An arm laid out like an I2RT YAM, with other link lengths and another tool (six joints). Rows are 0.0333 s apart.
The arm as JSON. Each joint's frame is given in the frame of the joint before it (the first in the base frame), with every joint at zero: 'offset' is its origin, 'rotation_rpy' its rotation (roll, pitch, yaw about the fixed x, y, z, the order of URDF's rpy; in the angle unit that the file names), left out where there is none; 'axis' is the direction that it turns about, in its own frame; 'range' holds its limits. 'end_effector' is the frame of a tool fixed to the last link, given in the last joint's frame.
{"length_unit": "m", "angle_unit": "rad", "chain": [
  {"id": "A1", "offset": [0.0, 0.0, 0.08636], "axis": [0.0, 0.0, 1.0], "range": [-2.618, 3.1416]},
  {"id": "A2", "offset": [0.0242, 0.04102, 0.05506], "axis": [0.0, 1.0, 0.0], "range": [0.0, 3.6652]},
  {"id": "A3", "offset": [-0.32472, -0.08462, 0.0], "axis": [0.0, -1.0, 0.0], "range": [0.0, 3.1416]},
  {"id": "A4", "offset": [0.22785, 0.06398, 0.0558], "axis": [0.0, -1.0, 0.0], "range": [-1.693, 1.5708]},
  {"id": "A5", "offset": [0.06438, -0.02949, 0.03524], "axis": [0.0, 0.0, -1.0], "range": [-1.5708, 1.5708]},
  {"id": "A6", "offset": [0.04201, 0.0, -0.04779], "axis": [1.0, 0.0, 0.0], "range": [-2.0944, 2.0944]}
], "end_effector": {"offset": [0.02, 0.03, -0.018], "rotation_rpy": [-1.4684, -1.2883, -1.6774]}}
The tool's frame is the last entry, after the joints.
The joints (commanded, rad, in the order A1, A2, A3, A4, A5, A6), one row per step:
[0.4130, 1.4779, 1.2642, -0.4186, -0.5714, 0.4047]
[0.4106, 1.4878, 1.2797, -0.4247, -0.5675, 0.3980]
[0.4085, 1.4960, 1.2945, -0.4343, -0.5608, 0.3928]
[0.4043, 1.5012, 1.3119, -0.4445, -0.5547, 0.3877]
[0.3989, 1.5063, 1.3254, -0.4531, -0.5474, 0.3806]
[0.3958, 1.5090, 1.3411, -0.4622, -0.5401, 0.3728]
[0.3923, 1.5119, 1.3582, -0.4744, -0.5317, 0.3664]
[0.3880, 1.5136, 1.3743, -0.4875, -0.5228, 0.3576]
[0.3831, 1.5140, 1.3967, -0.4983, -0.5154, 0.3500]
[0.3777, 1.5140, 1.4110, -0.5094, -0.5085, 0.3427]
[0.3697, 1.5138, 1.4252, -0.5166, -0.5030, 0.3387]
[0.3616, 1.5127, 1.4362, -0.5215, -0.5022, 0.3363]
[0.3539, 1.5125, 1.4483, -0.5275, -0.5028, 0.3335]
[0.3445, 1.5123, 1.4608, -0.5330, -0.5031, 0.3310]
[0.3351, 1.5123, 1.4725, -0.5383, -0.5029, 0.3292]
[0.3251, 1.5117, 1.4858, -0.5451, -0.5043, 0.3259]
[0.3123, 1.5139, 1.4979, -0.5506, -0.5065, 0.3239]
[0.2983, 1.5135, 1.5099, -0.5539, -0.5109, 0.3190]
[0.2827, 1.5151, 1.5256, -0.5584, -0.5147, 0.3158]
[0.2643, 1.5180, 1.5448, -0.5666, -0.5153, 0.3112]
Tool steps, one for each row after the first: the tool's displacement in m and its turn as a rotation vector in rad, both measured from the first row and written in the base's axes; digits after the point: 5 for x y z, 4 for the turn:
[0.00340, 0.00053, 0.00122, -0.0050, -0.0056, -0.0022]
[0.00626, 0.00081, 0.00237, -0.0120, -0.0084, -0.0071]
[0.00882, 0.00027, 0.00511, -0.0167, -0.0155, -0.0137]
[0.01147, -0.00071, 0.00670, -0.0238, -0.0223, -0.0214]
[0.01319, -0.00134, 0.00957, -0.0296, -0.0334, -0.0265]
[0.01494, -0.00215, 0.01260, -0.0363, -0.0418, -0.0335]
[0.01636, -0.00340, 0.01550, -0.0446, -0.0515, -0.0406]
[0.01786, -0.00477, 0.02095, -0.0478, -0.0689, -0.0480]
[0.01887, -0.00650, 0.02405, -0.0538, -0.0785, -0.0554]
[0.02041, -0.00881, 0.02760, -0.0562, -0.0890, -0.0661]
[0.02146, -0.01114, 0.03081, -0.0553, -0.0974, -0.0739]
[0.02251, -0.01330, 0.03405, -0.0542, -0.1049, -0.0800]
[0.02383, -0.01592, 0.03744, -0.0530, -0.1131, -0.0882]
[0.02518, -0.01856, 0.04055, -0.0521, -0.1202, -0.0972]
[0.02620, -0.02144, 0.04421, -0.0508, -0.1287, -0.1047]
[0.02840, -0.02482, 0.04686, -0.0498, -0.1335, -0.1150]
[0.02992, -0.02874, 0.05036, -0.0475, -0.1445, -0.1234]
[0.03219, -0.03298, 0.05434, -0.0448, -0.1549, -0.1347]
[0.03505, -0.03810, 0.05859, -0.0455, -0.1654, -0.1508]

